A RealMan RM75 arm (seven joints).
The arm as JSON. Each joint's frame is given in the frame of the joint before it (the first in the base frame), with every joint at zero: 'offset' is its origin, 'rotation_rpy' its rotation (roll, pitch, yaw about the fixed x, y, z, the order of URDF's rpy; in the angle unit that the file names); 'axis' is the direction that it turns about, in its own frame. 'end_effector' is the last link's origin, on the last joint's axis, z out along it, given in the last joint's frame.
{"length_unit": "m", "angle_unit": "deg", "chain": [
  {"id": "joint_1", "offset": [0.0, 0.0, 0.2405], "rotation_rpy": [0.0, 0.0, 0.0], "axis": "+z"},
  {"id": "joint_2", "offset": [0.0, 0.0, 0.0], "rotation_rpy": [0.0, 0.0, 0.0], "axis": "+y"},
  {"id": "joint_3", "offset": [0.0, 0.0, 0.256], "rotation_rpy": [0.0, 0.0, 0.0], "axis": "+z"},
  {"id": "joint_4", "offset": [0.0, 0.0, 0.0], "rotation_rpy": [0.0, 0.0, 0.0], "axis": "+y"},
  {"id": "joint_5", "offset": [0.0, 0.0, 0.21], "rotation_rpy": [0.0, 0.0, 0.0], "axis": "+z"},
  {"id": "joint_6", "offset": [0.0, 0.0, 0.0], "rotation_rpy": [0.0, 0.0, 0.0], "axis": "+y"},
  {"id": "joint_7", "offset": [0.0, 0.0, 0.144], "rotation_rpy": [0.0, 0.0, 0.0], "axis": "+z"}
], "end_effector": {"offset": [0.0, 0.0, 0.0], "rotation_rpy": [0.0, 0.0, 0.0]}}
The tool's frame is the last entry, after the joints.
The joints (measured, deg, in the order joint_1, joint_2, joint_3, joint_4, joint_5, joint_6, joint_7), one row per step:
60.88 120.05 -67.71 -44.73 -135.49 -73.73 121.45
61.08 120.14 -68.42 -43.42 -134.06 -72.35 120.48
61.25 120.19 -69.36 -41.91 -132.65 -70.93 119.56
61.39 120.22 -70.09 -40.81 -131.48 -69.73 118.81
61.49 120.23 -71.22 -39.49 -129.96 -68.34 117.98
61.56 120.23 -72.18 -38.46 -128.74 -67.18 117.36
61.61 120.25 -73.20 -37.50 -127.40 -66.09 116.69
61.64 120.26 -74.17 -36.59 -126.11 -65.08 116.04
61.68 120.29 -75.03 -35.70 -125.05 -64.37 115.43
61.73 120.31 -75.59 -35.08 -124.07 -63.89 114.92
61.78 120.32 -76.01 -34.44 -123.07 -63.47 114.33
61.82 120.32 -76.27 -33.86 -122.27 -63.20 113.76
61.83 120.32 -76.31 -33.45 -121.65 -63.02 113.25
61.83 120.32 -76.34 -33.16 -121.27 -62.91 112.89
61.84 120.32 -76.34 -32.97 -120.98 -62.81 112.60
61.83 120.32 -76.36 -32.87 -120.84 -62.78 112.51
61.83 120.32 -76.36 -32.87 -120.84 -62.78 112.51
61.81 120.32 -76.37 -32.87 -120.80 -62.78 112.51
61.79 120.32 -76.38 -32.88 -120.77 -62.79 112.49
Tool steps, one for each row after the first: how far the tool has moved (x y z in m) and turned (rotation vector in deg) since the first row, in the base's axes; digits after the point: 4 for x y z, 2 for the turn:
-0.0006 -0.0003 -0.0051 -0.16 0.72 0.47
0.0002 -0.0009 -0.0107 -0.40 1.17 0.77
0.0004 -0.0010 -0.0147 -0.43 1.59 1.06
0.0013 -0.0017 -0.0197 -0.56 1.99 1.33
0.0021 -0.0022 -0.0236 -0.58 2.25 1.51
0.0027 -0.0030 -0.0275 -0.67 2.58 1.73
0.0036 -0.0038 -0.0311 -0.74 2.87 1.90
0.0050 -0.0051 -0.0346 -1.02 2.98 2.01
0.0052 -0.0060 -0.0369 -1.22 3.30 2.08
0.0056 -0.0068 -0.0389 -1.42 3.69 2.13
0.0062 -0.0075 -0.0405 -1.62 4.01 2.15
0.0065 -0.0079 -0.0413 -1.72 4.38 2.16
0.0069 -0.0081 -0.0419 -1.80 4.58 2.17
0.0070 -0.0082 -0.0422 -1.82 4.76 2.23
0.0072 -0.0084 -0.0424 -1.85 4.83 2.19
0.0072 -0.0084 -0.0424 -1.85 4.83 2.19
0.0073 -0.0084 -0.0424 -1.86 4.86 2.16
0.0073 -0.0085 -0.0424 -1.87 4.88 2.17

